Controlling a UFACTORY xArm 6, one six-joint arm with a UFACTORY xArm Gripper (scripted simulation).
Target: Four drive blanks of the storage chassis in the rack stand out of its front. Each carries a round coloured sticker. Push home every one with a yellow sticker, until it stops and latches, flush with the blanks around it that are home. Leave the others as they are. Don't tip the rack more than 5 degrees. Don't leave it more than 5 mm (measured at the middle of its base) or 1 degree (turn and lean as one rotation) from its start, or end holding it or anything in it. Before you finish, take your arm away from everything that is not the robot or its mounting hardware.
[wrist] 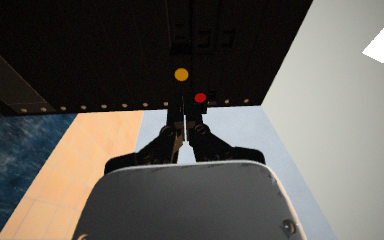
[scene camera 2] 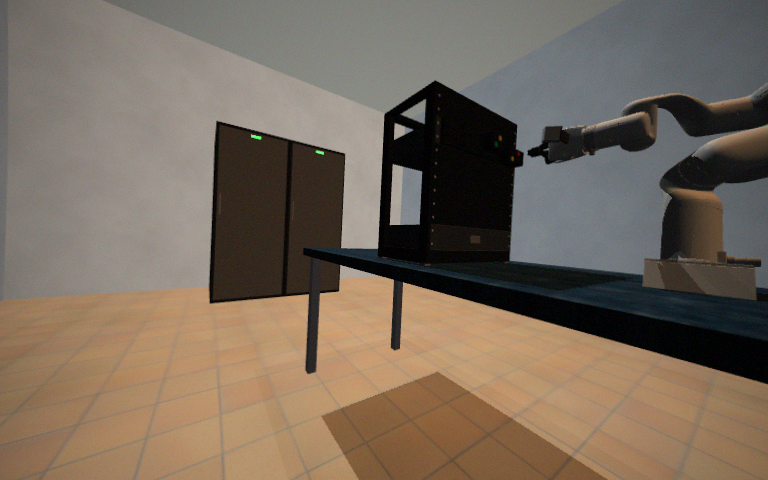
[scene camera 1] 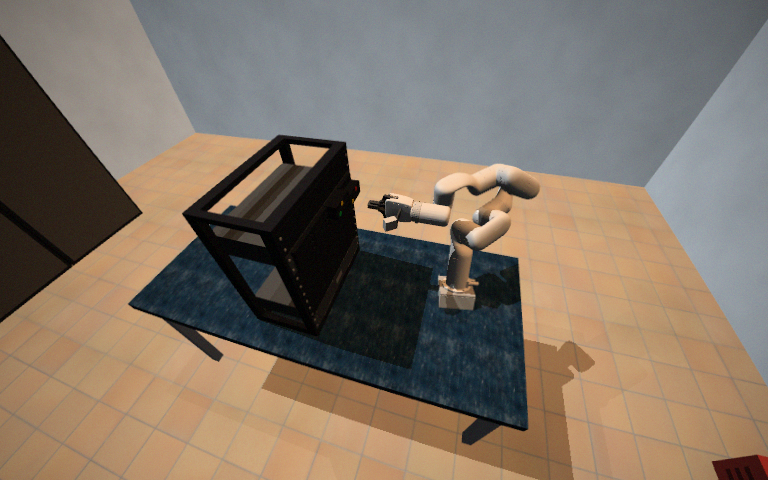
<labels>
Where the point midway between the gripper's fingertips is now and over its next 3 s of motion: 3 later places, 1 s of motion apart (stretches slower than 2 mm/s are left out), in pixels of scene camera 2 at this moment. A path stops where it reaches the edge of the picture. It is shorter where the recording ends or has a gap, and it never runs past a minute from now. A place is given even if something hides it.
My gripper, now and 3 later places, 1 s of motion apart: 529, 153; 519, 134; 503, 137; 499, 138
</labels>
